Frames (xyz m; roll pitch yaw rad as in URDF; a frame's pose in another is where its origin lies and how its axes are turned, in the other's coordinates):
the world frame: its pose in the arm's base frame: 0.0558 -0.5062 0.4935 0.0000 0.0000 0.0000
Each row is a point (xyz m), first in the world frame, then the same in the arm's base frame.
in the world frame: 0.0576 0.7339 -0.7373
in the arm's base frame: 0.1134 0.2277 -0.2438
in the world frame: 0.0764 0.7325 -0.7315
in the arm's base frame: 0.1322 0.2263 -0.2380
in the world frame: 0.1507 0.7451 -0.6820
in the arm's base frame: 0.2065 0.2389 -0.1885
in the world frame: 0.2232 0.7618 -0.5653
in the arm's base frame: 0.2790 0.2556 -0.0718
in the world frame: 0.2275 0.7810 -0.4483
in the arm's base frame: 0.2833 0.2748 0.0452
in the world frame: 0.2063 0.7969 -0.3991
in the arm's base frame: 0.2621 0.2907 0.0944
